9 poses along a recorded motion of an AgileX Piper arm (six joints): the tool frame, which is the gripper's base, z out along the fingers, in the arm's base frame.
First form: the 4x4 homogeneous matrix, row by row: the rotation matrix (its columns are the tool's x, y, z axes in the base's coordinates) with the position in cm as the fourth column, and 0 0 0 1 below. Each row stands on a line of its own.
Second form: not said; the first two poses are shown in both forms.
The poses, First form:
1:
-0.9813 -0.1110 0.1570 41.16
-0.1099 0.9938 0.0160 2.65
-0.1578 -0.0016 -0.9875 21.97
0 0 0 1
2:
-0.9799 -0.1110 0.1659 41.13
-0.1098 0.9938 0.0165 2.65
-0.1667 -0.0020 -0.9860 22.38
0 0 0 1
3:
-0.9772 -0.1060 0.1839 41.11
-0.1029 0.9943 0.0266 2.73
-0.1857 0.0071 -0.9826 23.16
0 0 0 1
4:
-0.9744 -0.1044 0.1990 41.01
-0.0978 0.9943 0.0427 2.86
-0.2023 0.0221 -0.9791 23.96
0 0 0 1
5:
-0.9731 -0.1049 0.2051 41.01
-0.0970 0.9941 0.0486 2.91
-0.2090 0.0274 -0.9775 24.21
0 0 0 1
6:
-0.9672 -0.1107 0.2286 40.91
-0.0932 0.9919 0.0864 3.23
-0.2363 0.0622 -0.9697 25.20
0 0 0 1
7:
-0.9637 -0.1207 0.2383 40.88
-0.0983 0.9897 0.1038 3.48
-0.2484 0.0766 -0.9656 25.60
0 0 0 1
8:
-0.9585 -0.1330 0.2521 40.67
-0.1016 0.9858 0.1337 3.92
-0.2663 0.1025 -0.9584 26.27
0 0 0 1
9:
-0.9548 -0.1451 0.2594 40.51
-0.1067 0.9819 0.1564 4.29
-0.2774 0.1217 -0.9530 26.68
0 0 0 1
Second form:
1: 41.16 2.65 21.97; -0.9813 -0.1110 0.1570; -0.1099 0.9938 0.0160; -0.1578 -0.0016 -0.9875
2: 41.13 2.65 22.38; -0.9799 -0.1110 0.1659; -0.1098 0.9938 0.0165; -0.1667 -0.0020 -0.9860
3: 41.11 2.73 23.16; -0.9772 -0.1060 0.1839; -0.1029 0.9943 0.0266; -0.1857 0.0071 -0.9826
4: 41.01 2.86 23.96; -0.9744 -0.1044 0.1990; -0.0978 0.9943 0.0427; -0.2023 0.0221 -0.9791
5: 41.01 2.91 24.21; -0.9731 -0.1049 0.2051; -0.0970 0.9941 0.0486; -0.2090 0.0274 -0.9775
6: 40.91 3.23 25.20; -0.9672 -0.1107 0.2286; -0.0932 0.9919 0.0864; -0.2363 0.0622 -0.9697
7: 40.88 3.48 25.60; -0.9637 -0.1207 0.2383; -0.0983 0.9897 0.1038; -0.2484 0.0766 -0.9656
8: 40.67 3.92 26.27; -0.9585 -0.1330 0.2521; -0.1016 0.9858 0.1337; -0.2663 0.1025 -0.9584
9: 40.51 4.29 26.68; -0.9548 -0.1451 0.2594; -0.1067 0.9819 0.1564; -0.2774 0.1217 -0.9530
